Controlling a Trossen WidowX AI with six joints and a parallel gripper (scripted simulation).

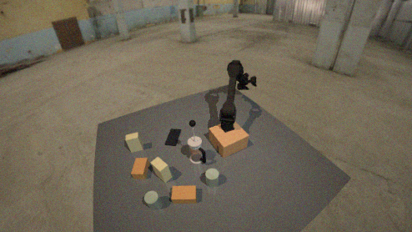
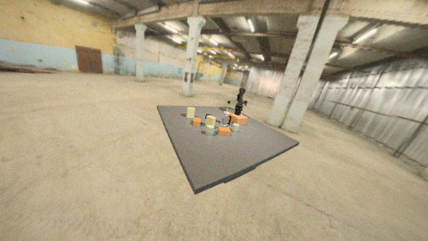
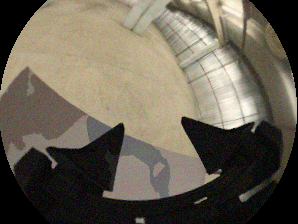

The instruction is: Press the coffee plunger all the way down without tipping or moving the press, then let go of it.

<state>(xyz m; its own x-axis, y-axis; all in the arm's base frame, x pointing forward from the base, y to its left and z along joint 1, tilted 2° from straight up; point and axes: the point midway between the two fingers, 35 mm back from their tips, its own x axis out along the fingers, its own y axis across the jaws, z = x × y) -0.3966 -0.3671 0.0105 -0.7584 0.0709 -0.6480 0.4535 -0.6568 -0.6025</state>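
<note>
Right now my gripper tip is 640 mm short of the coffee press, 450 mm to the right of it and 20 mm below it. Also, from my gripper tip: black flat slab 740 mm ahead, 210 mm to the left, 100 mm below.
</note>
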